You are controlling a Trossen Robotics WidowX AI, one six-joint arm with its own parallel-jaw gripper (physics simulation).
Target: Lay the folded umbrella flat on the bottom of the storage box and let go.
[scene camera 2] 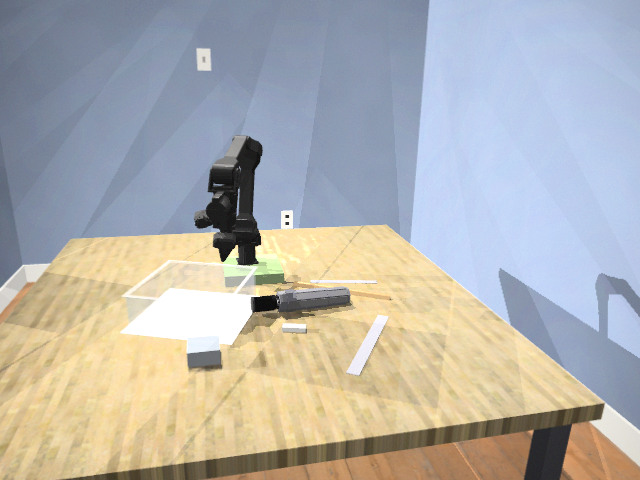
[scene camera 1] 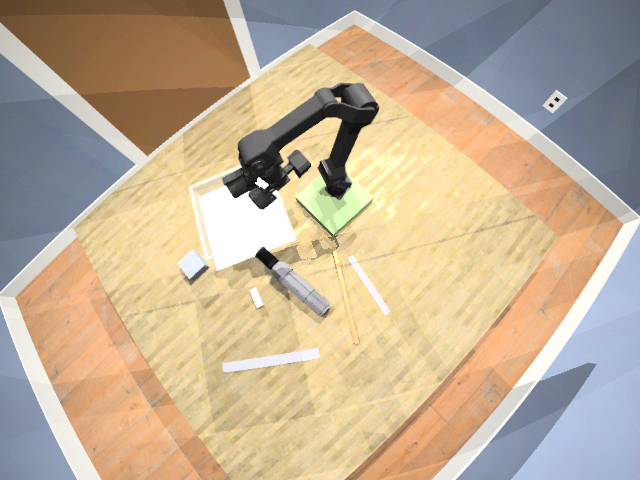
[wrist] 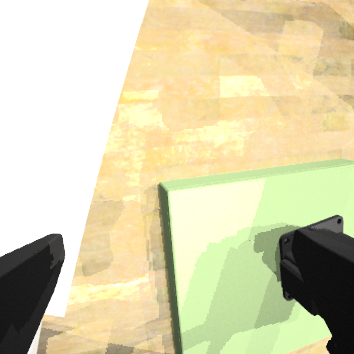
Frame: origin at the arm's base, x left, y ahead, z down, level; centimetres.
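Seen in the pictures: gripper, fingertip midpoint: [scene camera 2: 223,253] [scene camera 1: 287,187] [wrist: 179,243]; arm's base at its link origin: [scene camera 2: 247,261] [scene camera 1: 338,188].
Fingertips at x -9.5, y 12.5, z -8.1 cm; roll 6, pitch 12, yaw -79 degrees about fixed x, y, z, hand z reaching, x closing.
Pixels of each thing's top centre, then the offset from my fingertips to it.
- folded umbrella at its top centre: [scene camera 2: 301,289] [scene camera 1: 290,279] dx +18.0, dy +20.1, dz +5.6 cm
- storage box at its top centre: [scene camera 2: 195,280] [scene camera 1: 234,206] dx -9.8, dy +14.6, dz +1.6 cm
- blue-grey block at its top centre: [scene camera 2: 203,343] [scene camera 1: 191,264] dx -10.8, dy +37.8, dz +7.8 cm
- small white block at its top centre: [scene camera 2: 294,325] [scene camera 1: 256,297] dx +12.6, dy +31.3, dz +10.2 cm
- wooden stick at its top centre: [scene camera 2: 340,288] [scene camera 1: 345,293] dx +32.7, dy +12.8, dz +10.2 cm
The folded umbrella [scene camera 1: 302,289] [scene camera 2: 315,299], grey with a black handle, lies on the table outside the storage box [scene camera 1: 242,229] [scene camera 2: 180,315] [wrist: 50,100]. Its handle end is at the box's near right edge; whether they touch I cannot tell. The box has a white bottom and see-through walls. My gripper [scene camera 1: 280,180] [scene camera 2: 212,232] [wrist: 179,243] is open and empty. It hangs high near the box's back right side, between the box and the arm's base, well away from the umbrella. The umbrella does not show in the wrist view.
A green base plate [scene camera 1: 357,198] [scene camera 2: 271,264] [wrist: 215,200] carries the arm. A blue-grey block [scene camera 1: 193,264] [scene camera 2: 203,352] and a small white block [scene camera 1: 256,298] [scene camera 2: 294,328] lie nearby. A wooden stick [scene camera 1: 345,297] and two pale strips [scene camera 1: 271,360] [scene camera 1: 368,285] lie around the umbrella.
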